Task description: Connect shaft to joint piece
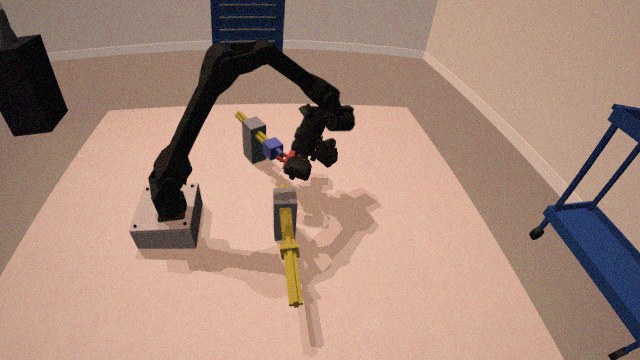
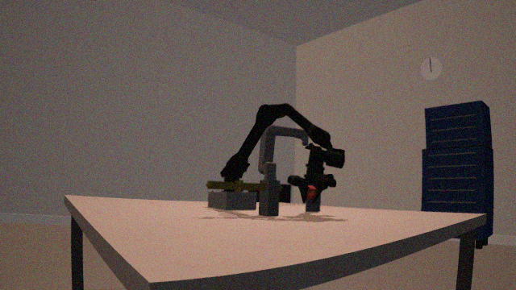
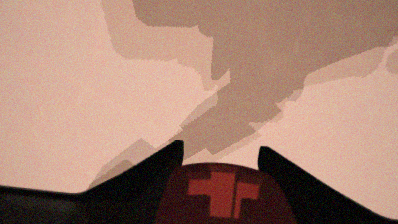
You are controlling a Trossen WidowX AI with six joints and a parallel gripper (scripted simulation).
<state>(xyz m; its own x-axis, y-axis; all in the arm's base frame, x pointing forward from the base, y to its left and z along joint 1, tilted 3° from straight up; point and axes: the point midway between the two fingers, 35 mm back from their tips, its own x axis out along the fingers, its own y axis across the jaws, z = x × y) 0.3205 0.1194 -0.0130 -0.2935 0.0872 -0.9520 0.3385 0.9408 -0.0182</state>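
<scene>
My gripper tip is now 10 mm past the red piece and 40 mm below it.
</scene>
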